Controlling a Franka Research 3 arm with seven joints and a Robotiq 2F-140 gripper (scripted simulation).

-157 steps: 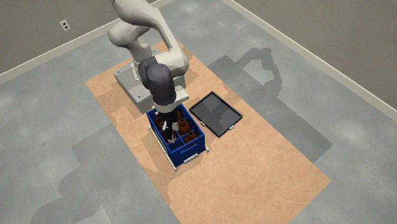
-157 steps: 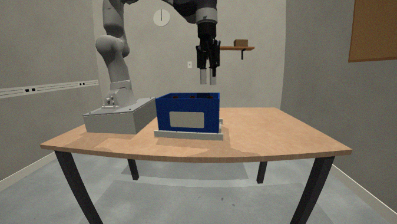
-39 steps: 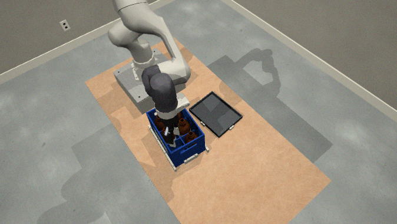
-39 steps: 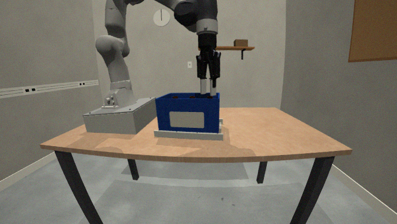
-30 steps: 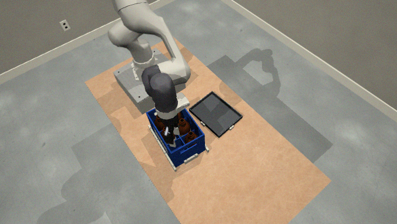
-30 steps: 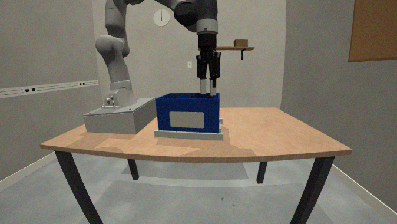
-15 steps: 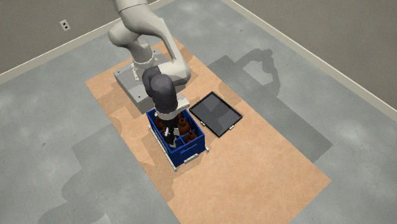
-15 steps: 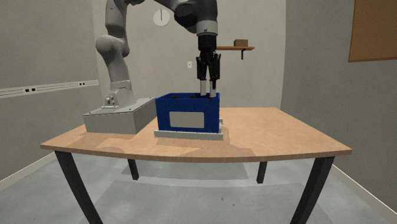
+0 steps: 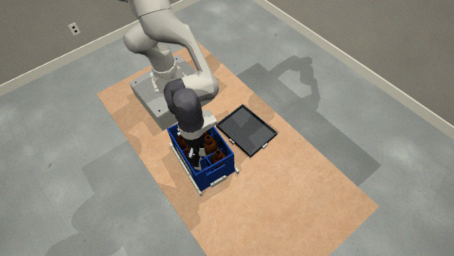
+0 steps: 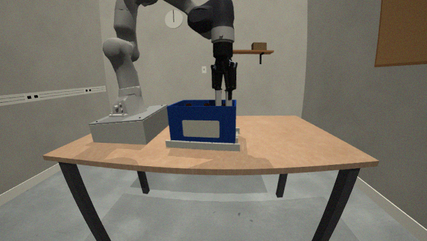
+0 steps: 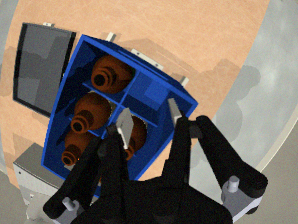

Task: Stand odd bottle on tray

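Right now my hand is 11 cm above the blue crate, 9 cm past it and 4 cm to the right of it. Round my hand: bottle (17 cm behind, 11 cm below); dark grey tray (31 cm to the left, 18 cm below, 11 cm behind).
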